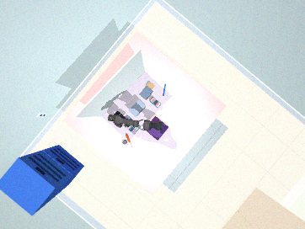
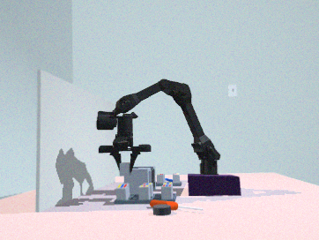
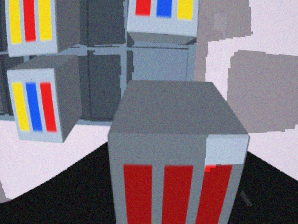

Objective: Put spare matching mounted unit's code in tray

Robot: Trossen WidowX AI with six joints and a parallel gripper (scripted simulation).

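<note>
Right now the grey tray is 30 mm behind my gripper tip, 360 mm to the right of it and 90 mm below it. The rest, counted from my gripper tip: grey mounted unit 40 mm behind, 150 mm to the right, 40 mm below; then upright wall panel 190 mm ahead, 210 mm to the right, 130 mm above.
</note>
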